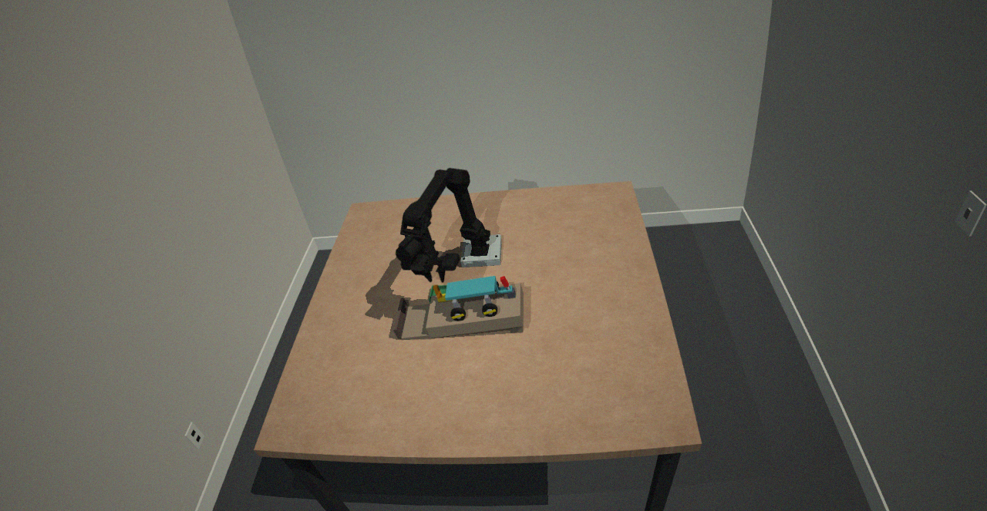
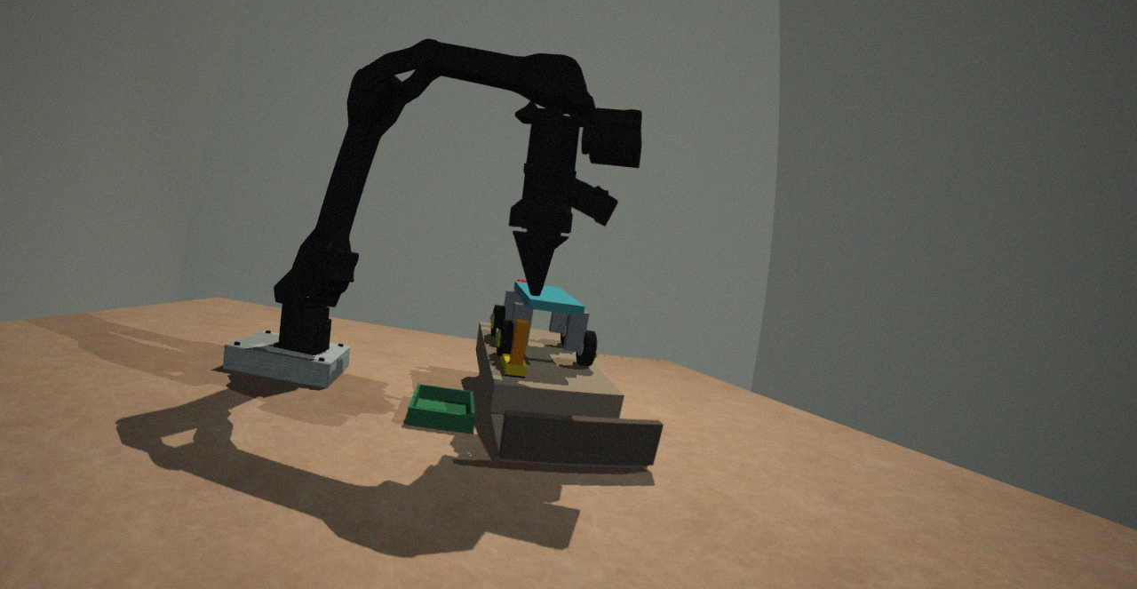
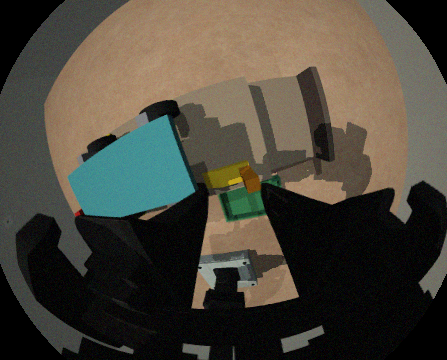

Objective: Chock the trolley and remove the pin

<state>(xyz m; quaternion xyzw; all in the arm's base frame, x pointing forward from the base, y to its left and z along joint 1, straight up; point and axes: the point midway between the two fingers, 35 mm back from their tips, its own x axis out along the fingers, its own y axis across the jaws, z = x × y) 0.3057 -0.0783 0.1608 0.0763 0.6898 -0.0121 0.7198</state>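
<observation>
Right now my gripper tip is 1 cm past the red-headed stop pin, 23 cm to the right of it and 2 cm above it. Round my gripper tip: yellow chock (1 cm behind, 1 cm to the left, 7 cm below); then teal trolley (2 cm ahead, 12 cm to the left, 4 cm below); then brown ramp (2 cm ahead, 12 cm to the left, 11 cm below).
</observation>
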